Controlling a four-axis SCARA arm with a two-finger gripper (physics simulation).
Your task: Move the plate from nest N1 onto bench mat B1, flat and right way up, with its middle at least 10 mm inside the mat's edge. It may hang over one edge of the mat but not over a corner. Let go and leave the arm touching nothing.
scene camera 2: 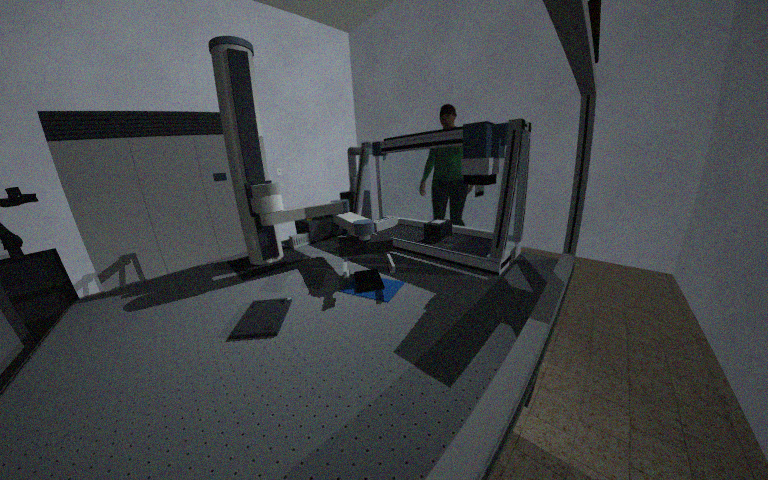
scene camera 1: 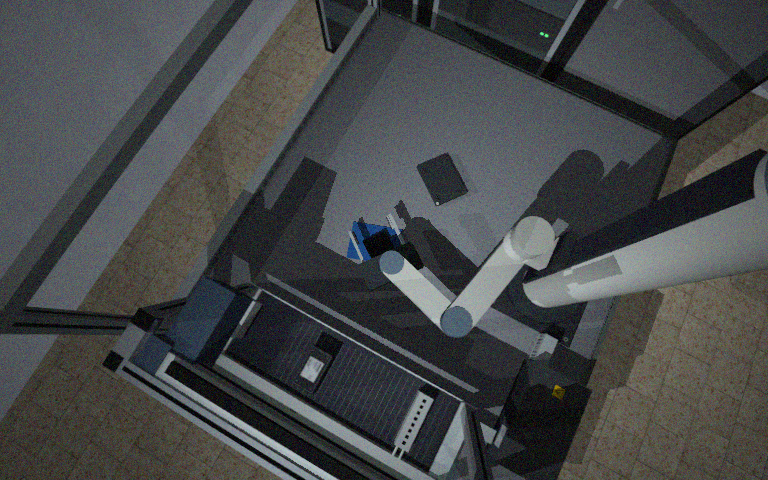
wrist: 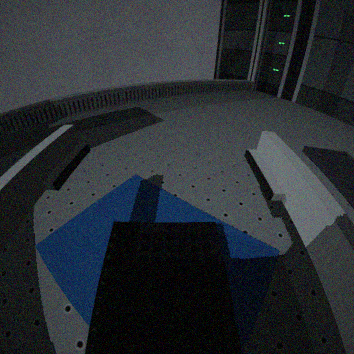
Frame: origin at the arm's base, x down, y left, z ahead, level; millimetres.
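Seen in the pictures: gripper, fingertip midpoint: (scene camera 2: 369, 272) (scene camera 1: 369, 223) (wrist: 165, 137); arm's base, link origin: (scene camera 2: 268, 262) (scene camera 1: 542, 285).
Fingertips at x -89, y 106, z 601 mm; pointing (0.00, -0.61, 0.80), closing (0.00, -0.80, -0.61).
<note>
Pixels of each thing's middle, then the offset from my fingertips to it. "pt": a spot on its surface instead. Level surfaces: height alone.
- black plate, body centre: (wrist: 163, 310) (scene camera 2: 368, 279) (scene camera 1: 382, 251) dy +50, dx +67, dz -72 mm
- blue bench mat, surface height: dx +74 mm
- dark rectangular pad, surface spot: (scene camera 2: 260, 319) (scene camera 1: 438, 173) pt dy -291, dx +65, dz -116 mm
The black plate (scene camera 1: 378, 242) (scene camera 2: 368, 281) (wrist: 162, 290) lies flat on the blue bench mat (scene camera 1: 372, 227) (scene camera 2: 392, 289) (wrist: 80, 250). Blue shows beyond its far end and along both sides in the wrist view; its near end runs out of that view, so I cannot tell where that lies on the mat. Which face is up is too dark to tell. My gripper (scene camera 1: 373, 233) (scene camera 2: 368, 268) (wrist: 165, 137) is open and empty above the plate, its fingers spread wider than the plate and apart from it. Nest N1 cannot be identified; no labels are readable.
A dark rectangular pad (scene camera 1: 442, 178) (scene camera 2: 260, 319) lies on the bench towards the far side. A framed gantry machine with a dark ribbed bed (scene camera 1: 362, 373) stands beside the arm. The arm's column (scene camera 2: 240, 135) stands at the bench edge. A person (scene camera 2: 448, 164) stands behind the gantry.
</note>
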